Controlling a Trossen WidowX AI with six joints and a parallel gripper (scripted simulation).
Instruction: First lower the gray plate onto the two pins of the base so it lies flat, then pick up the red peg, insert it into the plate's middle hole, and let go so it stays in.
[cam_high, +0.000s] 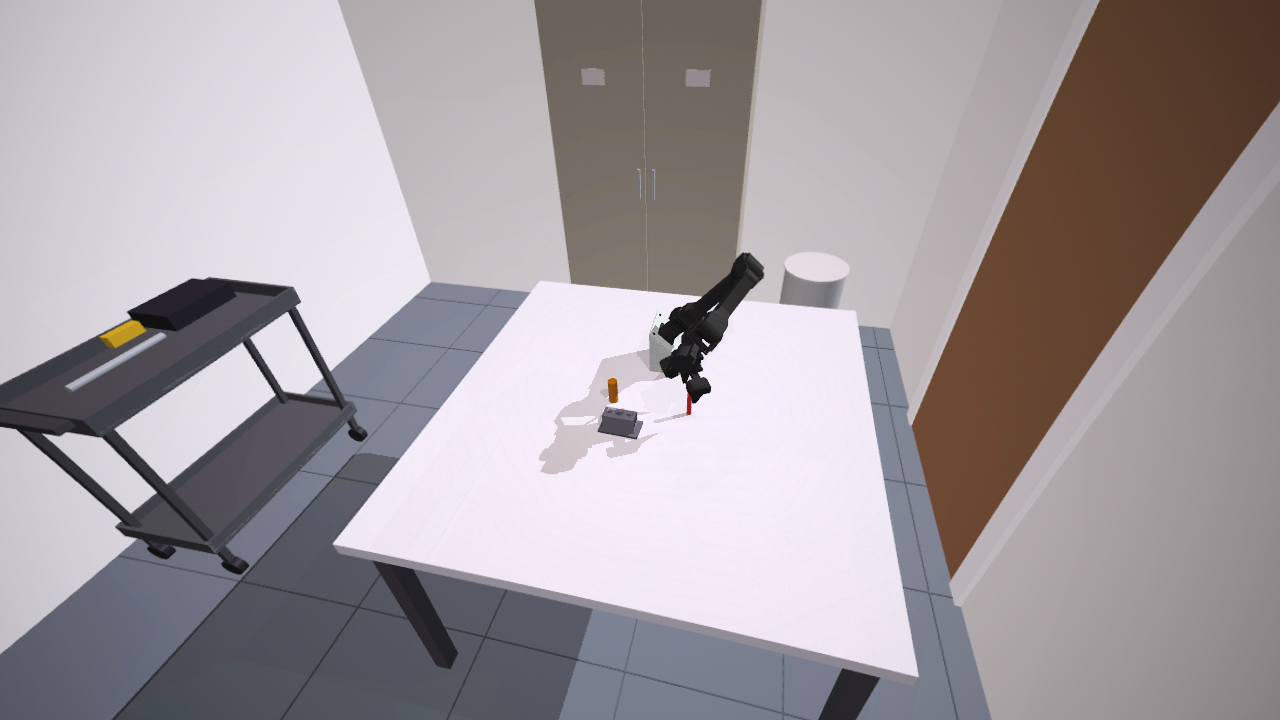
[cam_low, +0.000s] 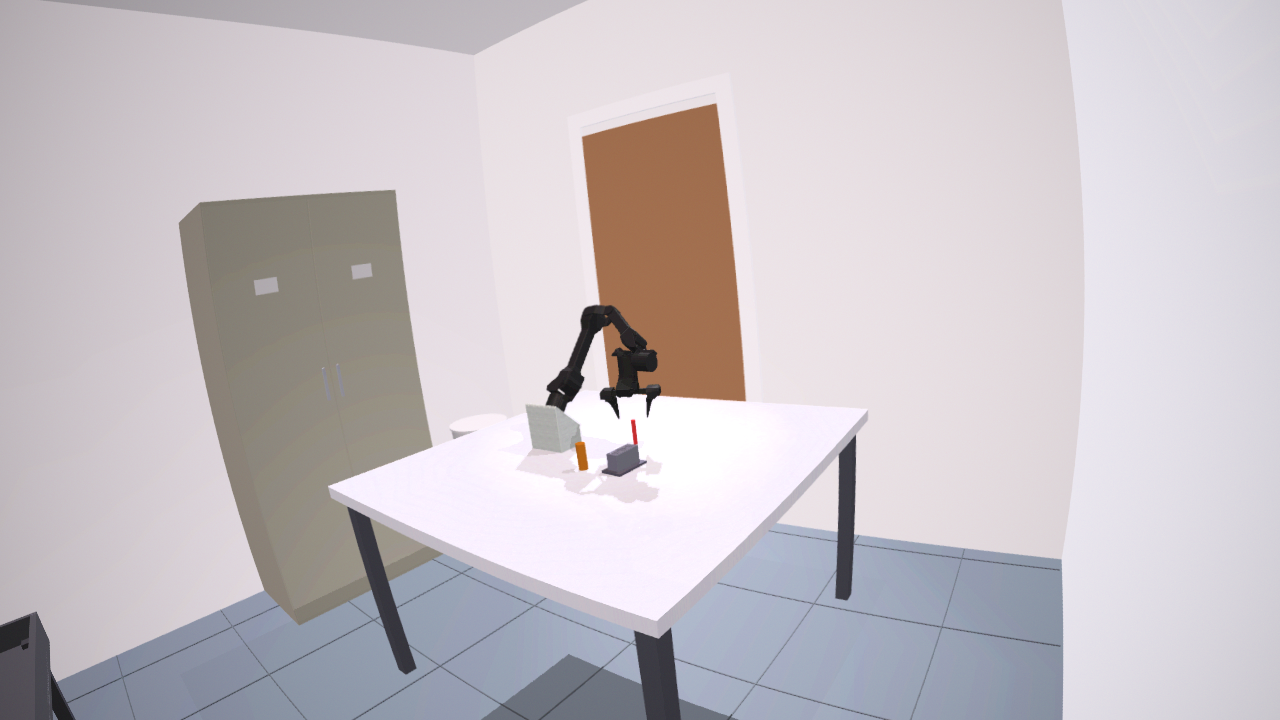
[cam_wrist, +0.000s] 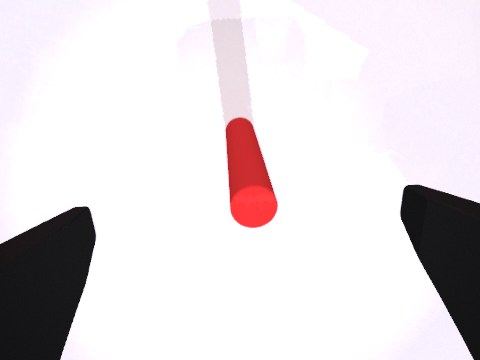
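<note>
Now: gripper tip 5 cm above the red peg. Round my gripper tip: base (10 cm ahead, 19 cm to the right, 8 cm below); then gray plate (10 cm ahead, 19 cm to the right, 4 cm below); then orange cylinder (2 cm behind, 24 cm to the right, 5 cm below).
</note>
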